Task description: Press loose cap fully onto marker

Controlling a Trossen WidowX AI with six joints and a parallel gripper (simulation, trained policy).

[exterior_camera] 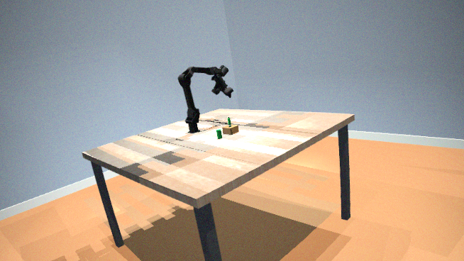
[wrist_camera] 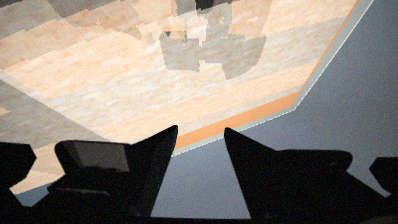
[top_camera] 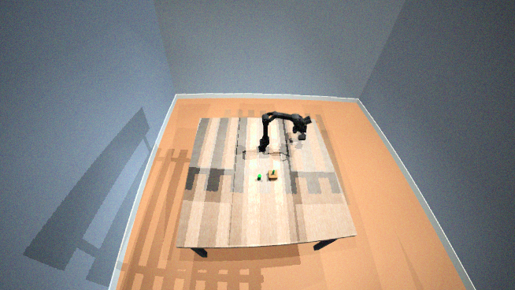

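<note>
Right now my gripper tip is 430 mm to the left of the green cap, 340 mm short of it and 140 mm above it. Also, from my gripper tip: holder block: 320 mm to the right, 320 mm ahead, 150 mm below.
</note>
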